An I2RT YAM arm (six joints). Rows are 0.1 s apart.
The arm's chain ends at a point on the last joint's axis. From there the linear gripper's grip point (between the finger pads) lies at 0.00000 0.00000 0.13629 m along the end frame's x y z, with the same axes.
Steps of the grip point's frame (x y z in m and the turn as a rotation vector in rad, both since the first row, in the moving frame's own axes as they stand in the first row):
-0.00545, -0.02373, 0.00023, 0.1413, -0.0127, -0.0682
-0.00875, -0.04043, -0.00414, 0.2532, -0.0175, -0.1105
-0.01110, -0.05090, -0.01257, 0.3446, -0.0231, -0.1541
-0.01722, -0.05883, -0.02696, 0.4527, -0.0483, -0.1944
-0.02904, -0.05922, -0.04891, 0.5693, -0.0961, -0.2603
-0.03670, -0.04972, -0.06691, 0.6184, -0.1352, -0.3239
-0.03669, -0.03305, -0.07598, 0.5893, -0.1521, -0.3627
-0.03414, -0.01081, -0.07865, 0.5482, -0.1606, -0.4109
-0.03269, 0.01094, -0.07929, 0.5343, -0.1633, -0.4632
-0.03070, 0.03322, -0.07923, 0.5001, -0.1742, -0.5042
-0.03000, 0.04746, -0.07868, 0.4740, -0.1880, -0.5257
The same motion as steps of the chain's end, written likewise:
-0.00307, -0.00461, 0.00160, 0.1413, -0.0127, -0.0682
-0.00450, -0.00649, 0.00022, 0.2532, -0.0175, -0.1105
-0.00445, -0.00529, -0.00454, 0.3446, -0.0231, -0.1541
-0.00503, -0.00025, -0.01312, 0.4527, -0.0483, -0.1944
-0.00704, 0.01164, -0.02694, 0.5693, -0.0961, -0.2603
-0.00670, 0.02478, -0.04074, 0.6184, -0.1352, -0.3239
-0.00369, 0.03711, -0.05178, 0.5893, -0.1521, -0.3627
0.00071, 0.05357, -0.05732, 0.5482, -0.1606, -0.4109
0.00380, 0.07260, -0.05894, 0.5343, -0.1633, -0.4632
0.00741, 0.08974, -0.06096, 0.5001, -0.1742, -0.5042
0.00963, 0.10000, -0.06174, 0.4740, -0.1880, -0.5257

